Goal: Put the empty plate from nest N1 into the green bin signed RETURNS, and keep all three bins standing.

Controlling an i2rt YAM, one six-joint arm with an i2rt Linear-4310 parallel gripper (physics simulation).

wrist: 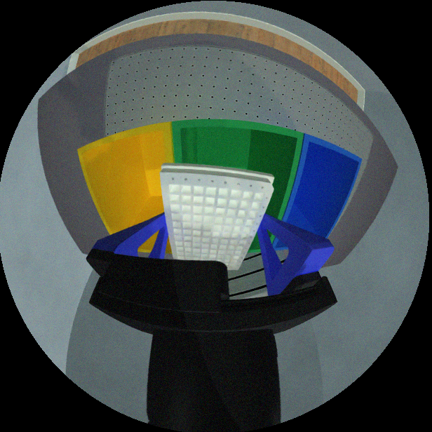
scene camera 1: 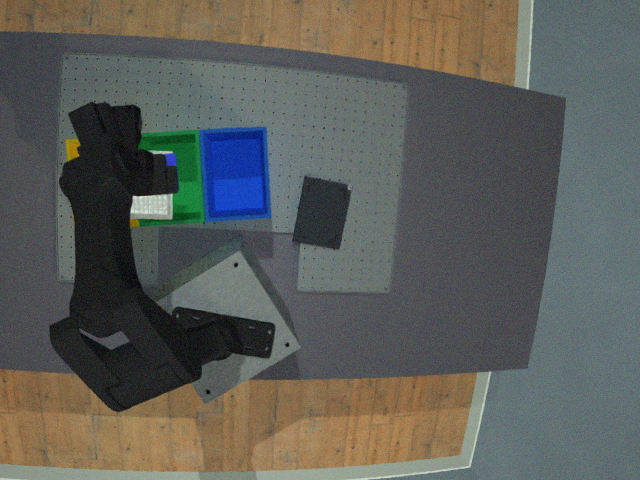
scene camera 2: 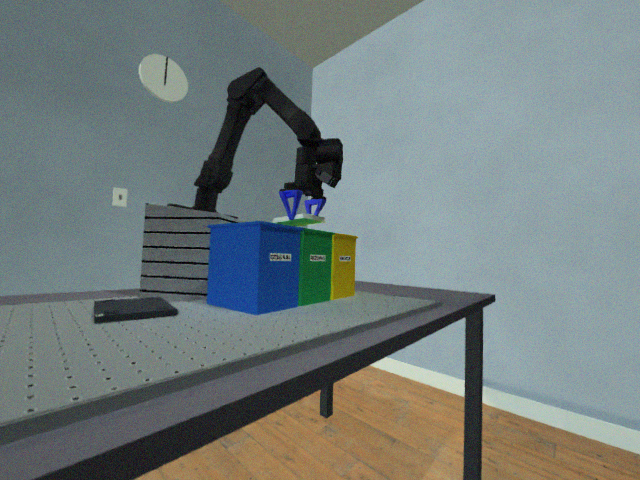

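Where they show: gripper, fingertip midpoint: [scene camera 1: 149, 177] [scene camera 2: 301, 222]; arm's base, origin of the base link: [scene camera 1: 222, 332] [scene camera 2: 203, 214].
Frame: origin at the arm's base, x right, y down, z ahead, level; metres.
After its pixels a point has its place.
Observation:
The white well plate [scene camera 1: 155, 207] {y 0.026, x -0.164, z 0.213 m} [scene camera 2: 305, 219] {y 0.023, x -0.170, z 0.303 m} [wrist: 215, 205] is gripped by its two long sides between the blue fingers of my gripper [scene camera 2: 302, 213] {y 0.026, x -0.184, z 0.267 m} [wrist: 212, 216]. It is nearly level, above the rims of the bins. In the wrist view it overlaps the green bin [scene camera 1: 178, 136] {y 0.084, x -0.155, z 0.355 m} [scene camera 2: 316, 281] {y 0.181, x -0.173, z 0.353 m} [wrist: 215, 145], and its left side lies near the border with the yellow bin [scene camera 1: 72, 142] {y 0.055, x -0.353, z 0.305 m} [scene camera 2: 343, 281] {y 0.189, x -0.297, z 0.321 m} [wrist: 125, 137]. The blue bin [scene camera 1: 268, 180] {y 0.055, x 0.038, z 0.303 m} [scene camera 2: 232, 268] {y 0.150, x 0.029, z 0.321 m} [wrist: 334, 148] adjoins the green one. All three bins stand upright. Their sign lettering is blurred. My arm hides much of the plate and yellow bin from above.
A dark, flat rectangular nest [scene camera 1: 321, 212] {y 0.223, x 0.189, z 0.252 m} [scene camera 2: 135, 310] {y 0.223, x 0.196, z 0.310 m} lies apart from the bins on the perforated board [scene camera 1: 356, 129] {y 0.234, x 0.236, z 0.471 m} [scene camera 2: 77, 351] {y 0.235, x 0.267, z 0.469 m} [wrist: 170, 75], with no plate on it. The metal base block [scene camera 1: 248, 289] {y 0.006, x 0.036, z 0.092 m} [scene camera 2: 173, 253] {y 0.124, x 0.092, z 0.068 m} under my arm stands near the bins.

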